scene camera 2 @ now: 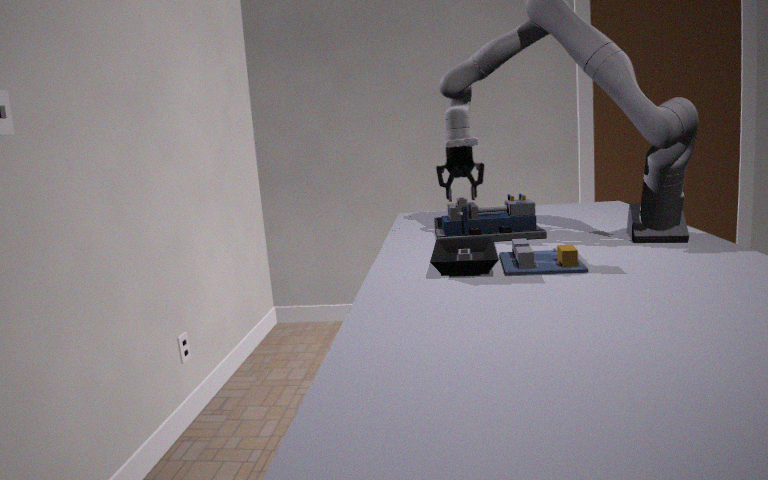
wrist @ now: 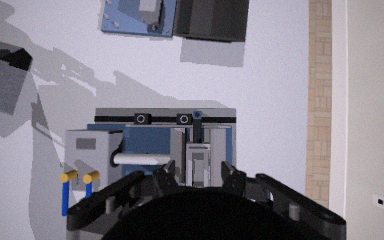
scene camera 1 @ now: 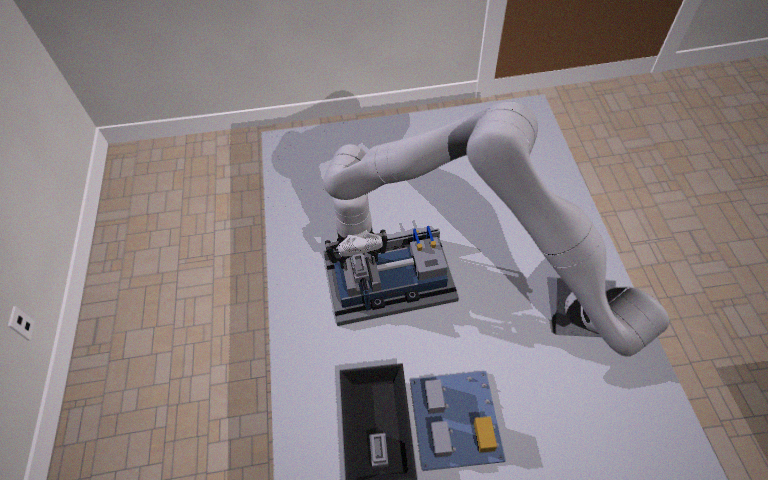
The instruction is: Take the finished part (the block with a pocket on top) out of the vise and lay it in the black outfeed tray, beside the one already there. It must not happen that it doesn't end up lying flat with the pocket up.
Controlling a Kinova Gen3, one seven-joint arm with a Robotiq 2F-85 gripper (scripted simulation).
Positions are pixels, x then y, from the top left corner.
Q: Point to a blue fixture plate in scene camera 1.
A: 466, 399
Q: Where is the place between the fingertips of the gripper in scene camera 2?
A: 461, 200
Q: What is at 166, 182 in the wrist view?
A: The gripper.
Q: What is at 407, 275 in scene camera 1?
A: A blue vise.
